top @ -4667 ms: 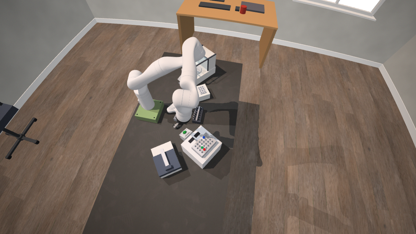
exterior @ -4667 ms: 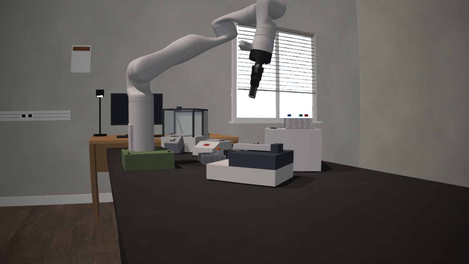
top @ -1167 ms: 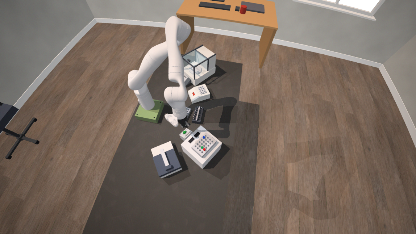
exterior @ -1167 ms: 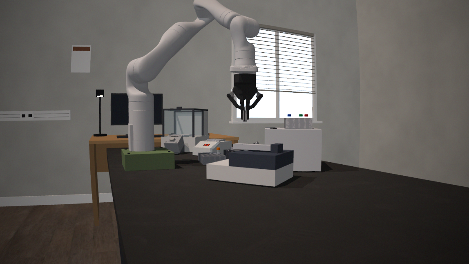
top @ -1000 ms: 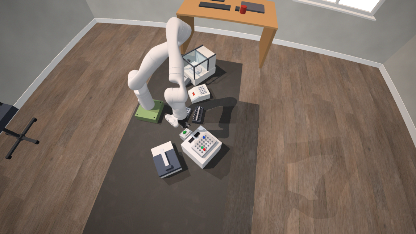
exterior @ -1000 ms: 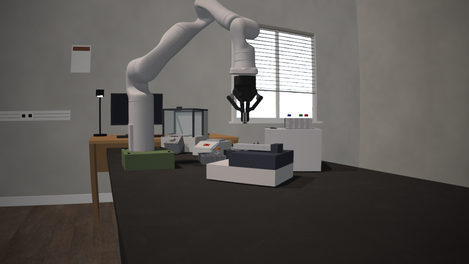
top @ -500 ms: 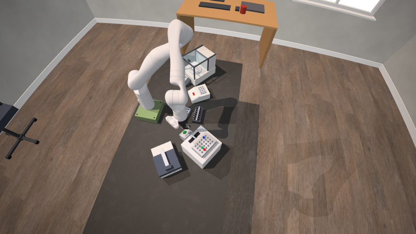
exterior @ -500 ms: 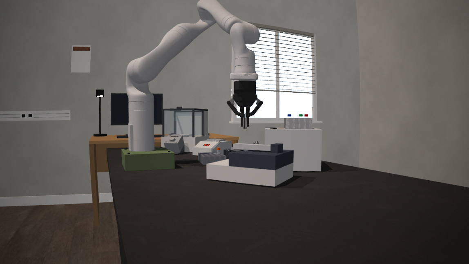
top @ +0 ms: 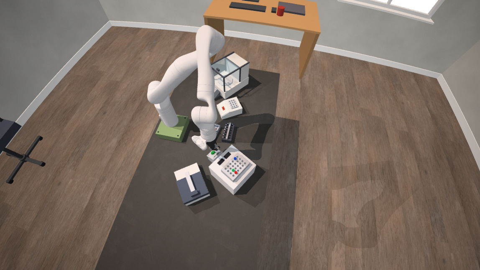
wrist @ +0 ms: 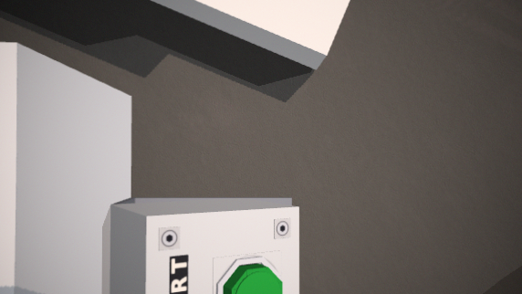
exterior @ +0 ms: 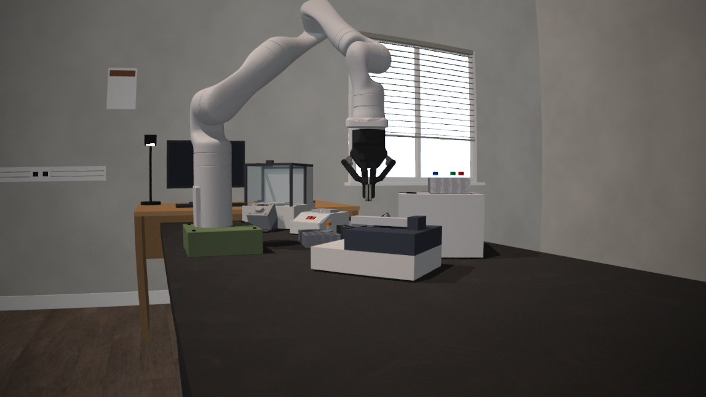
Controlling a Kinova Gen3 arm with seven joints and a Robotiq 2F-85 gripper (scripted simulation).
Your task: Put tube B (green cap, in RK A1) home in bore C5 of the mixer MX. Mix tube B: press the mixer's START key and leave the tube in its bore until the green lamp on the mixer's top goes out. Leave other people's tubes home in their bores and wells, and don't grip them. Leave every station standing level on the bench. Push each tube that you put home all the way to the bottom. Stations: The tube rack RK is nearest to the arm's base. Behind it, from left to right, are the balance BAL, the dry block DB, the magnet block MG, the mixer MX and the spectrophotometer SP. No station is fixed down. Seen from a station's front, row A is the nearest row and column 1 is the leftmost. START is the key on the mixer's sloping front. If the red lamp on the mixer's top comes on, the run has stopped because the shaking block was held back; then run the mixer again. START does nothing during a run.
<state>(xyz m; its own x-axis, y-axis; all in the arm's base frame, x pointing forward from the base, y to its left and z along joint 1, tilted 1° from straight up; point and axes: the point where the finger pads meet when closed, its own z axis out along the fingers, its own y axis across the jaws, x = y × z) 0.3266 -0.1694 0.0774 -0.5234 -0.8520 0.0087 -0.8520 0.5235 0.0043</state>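
Right now the green start key is 60 mm below my hand. Also, from my hand: grey tube rack 60 mm behind, 160 mm to the left, 120 mm below; then blue-capped tube 140 mm ahead, 60 mm to the right, 20 mm above; then orange-capped tube 30 mm behind, 170 mm to the left, 100 mm below.
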